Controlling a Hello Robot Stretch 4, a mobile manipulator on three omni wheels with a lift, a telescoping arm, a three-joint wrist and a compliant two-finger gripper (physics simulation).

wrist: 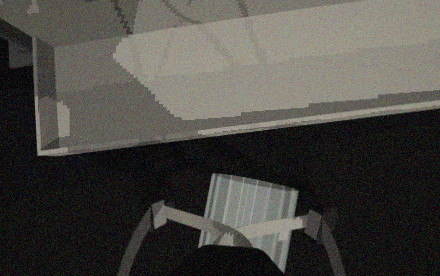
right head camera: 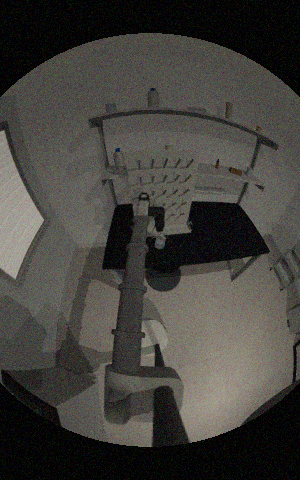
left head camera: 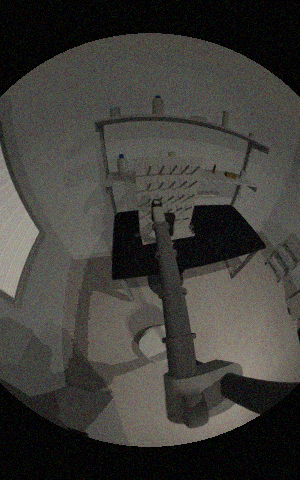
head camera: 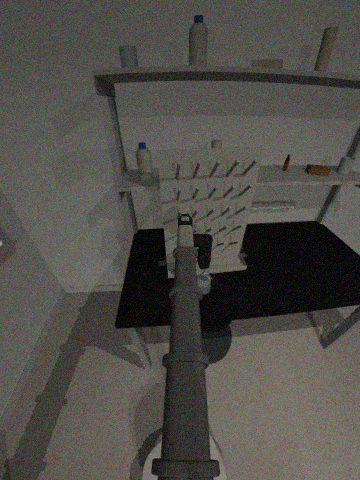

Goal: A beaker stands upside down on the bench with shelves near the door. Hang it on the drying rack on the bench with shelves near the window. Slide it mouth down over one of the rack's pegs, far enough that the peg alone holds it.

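Pixels of known places: gripper, fingertip midpoint: [wrist: 235,203] [right head camera: 158,241] [head camera: 201,283]; robot's base, origin of the base link: [right head camera: 147,336] [left head camera: 159,342].
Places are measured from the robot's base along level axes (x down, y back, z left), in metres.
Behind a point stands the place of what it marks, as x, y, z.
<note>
The clear, ribbed beaker [head camera: 204,285] @(-0.804, -0.660, -0.094) [right head camera: 160,243] @(-0.794, -0.660, -0.099) [wrist: 255,205] @(-0.805, -0.732, -0.101) is on the black bench top in front of the drying rack [head camera: 231,265] @(-0.739, -0.857, -0.275) [right head camera: 179,229] @(-0.739, -0.855, -0.264) [wrist: 300,85] @(-0.739, -0.836, -0.147), and appears to lie on its side. My gripper [head camera: 203,274] [right head camera: 159,234] [wrist: 235,203] @(-0.740, -0.722, -0.087) is partly open and close to the beaker. In the wrist view the fingertips stand apart on either side of the beaker with dark gaps, and finger strips cross in front of it. My wrist hides the beaker's near end. The rack's pegs show above and behind my arm. In the left head view my arm hides the beaker.
My telescoping arm [head camera: 185,325] @(-1.157, -0.281, 0.001) [left head camera: 175,300] @(-1.160, -0.189, -0.002) [right head camera: 131,295] @(-1.160, -0.190, -0.004) reaches over the bench [head camera: 295,260] @(-0.734, -0.900, -0.692). Shelves [head camera: 225,76] @(-1.630, -1.109, -0.176) with bottles rise behind it. A blue-capped bottle [head camera: 143,160] @(-1.294, -1.036, 0.207) stands left of the rack. An orange-brown bottle [head camera: 318,170] @(-1.220, -1.141, -0.773) lies on the lower shelf at the right.
</note>
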